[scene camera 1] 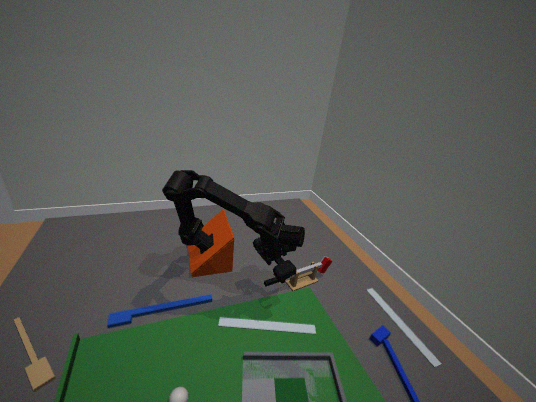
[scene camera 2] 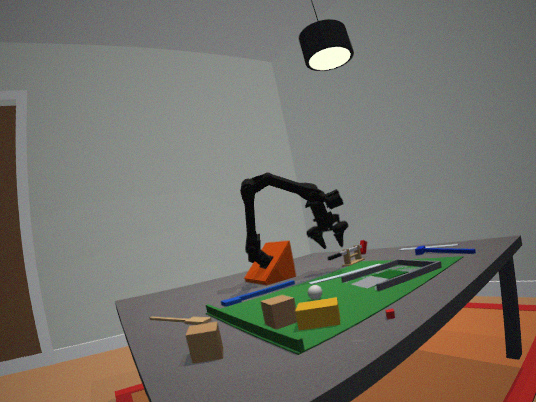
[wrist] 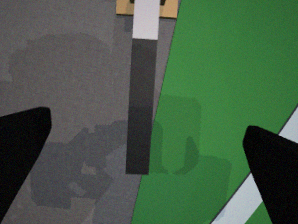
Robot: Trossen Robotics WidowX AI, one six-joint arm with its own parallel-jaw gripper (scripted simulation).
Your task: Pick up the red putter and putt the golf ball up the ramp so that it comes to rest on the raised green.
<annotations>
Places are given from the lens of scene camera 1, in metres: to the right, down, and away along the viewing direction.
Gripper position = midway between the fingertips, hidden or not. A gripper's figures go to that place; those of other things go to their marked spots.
my gripper [scene camera 1: 276, 273]: 0.03, 0.24, 0.87
green mat [scene camera 1: 190, 351]: -0.21, 0.41, 0.70
</annotations>
